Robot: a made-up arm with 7 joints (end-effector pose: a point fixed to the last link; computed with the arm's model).
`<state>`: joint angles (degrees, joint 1 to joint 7).
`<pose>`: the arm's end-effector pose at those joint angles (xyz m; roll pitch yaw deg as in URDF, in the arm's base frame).
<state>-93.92 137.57 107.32 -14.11 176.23 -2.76 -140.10</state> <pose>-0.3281 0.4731 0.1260 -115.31 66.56 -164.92</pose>
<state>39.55 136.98 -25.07 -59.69 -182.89 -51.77 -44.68</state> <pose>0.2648 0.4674 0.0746 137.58 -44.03 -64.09</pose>
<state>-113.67 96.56 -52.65 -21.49 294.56 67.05 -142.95</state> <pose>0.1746 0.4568 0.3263 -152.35 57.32 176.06</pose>
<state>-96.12 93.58 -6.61 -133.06 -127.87 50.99 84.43</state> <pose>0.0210 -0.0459 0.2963 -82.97 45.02 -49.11</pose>
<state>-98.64 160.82 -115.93 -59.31 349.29 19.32 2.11</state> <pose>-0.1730 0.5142 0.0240 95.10 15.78 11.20</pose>
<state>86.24 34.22 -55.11 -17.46 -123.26 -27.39 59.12</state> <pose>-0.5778 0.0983 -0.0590 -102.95 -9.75 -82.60</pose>
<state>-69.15 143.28 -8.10 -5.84 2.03 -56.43 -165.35</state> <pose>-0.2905 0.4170 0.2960 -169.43 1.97 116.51</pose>
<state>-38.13 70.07 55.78 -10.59 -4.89 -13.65 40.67</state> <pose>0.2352 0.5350 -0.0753 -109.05 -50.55 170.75</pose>
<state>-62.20 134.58 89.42 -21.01 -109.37 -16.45 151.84</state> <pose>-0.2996 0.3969 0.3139 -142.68 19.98 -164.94</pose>
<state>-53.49 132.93 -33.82 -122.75 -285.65 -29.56 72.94</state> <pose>0.2542 0.1206 0.1981 -152.61 -69.31 103.84</pose>
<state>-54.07 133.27 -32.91 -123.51 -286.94 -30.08 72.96</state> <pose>0.2499 0.1138 0.2021 -158.58 -70.63 108.10</pose>
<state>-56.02 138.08 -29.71 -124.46 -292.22 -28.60 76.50</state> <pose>0.2258 0.1008 0.2290 178.51 -74.90 131.52</pose>
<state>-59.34 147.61 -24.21 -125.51 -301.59 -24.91 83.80</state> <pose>0.1785 0.0755 0.2703 129.75 -73.28 -175.00</pose>
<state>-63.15 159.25 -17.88 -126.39 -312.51 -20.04 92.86</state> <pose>0.1211 0.0380 0.3035 108.90 -61.51 -145.14</pose>
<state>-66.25 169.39 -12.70 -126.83 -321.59 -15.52 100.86</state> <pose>0.0753 0.0011 0.3183 108.06 -50.20 -134.38</pose>
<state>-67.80 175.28 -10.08 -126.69 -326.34 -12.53 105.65</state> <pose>0.0522 -0.0199 0.3229 111.12 -44.39 -130.75</pose>
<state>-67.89 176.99 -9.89 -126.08 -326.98 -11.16 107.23</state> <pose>0.0471 -0.0227 0.3261 113.82 -43.88 -130.76</pose>
